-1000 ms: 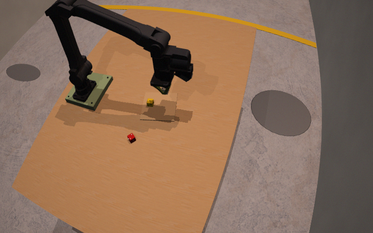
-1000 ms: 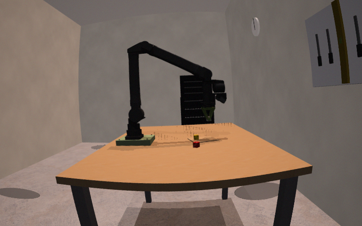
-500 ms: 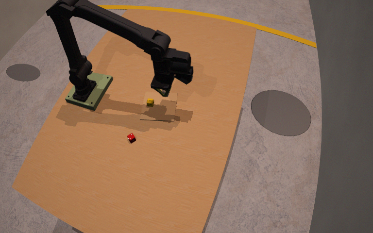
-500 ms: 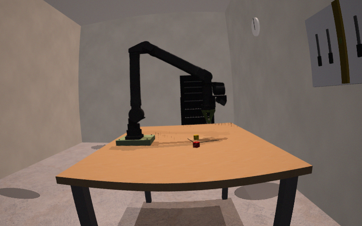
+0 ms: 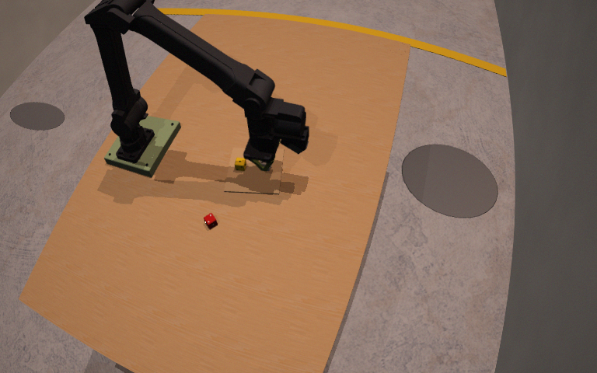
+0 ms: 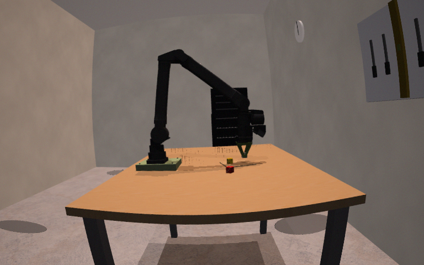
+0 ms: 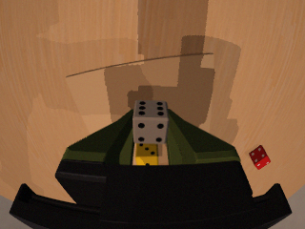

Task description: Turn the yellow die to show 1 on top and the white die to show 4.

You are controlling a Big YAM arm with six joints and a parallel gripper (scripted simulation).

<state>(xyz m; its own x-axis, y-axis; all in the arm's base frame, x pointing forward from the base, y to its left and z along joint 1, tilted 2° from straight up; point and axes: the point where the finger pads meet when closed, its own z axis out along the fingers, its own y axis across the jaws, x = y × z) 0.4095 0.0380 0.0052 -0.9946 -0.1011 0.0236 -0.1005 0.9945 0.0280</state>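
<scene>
The tan mat lies 3 cm behind my hand and 4 cm below it. Also, from my hand: yellow die (7 cm behind, 2 cm below); then red die (8 cm behind, 18 cm to the right, 3 cm below); then white die (right at my hand).
</scene>
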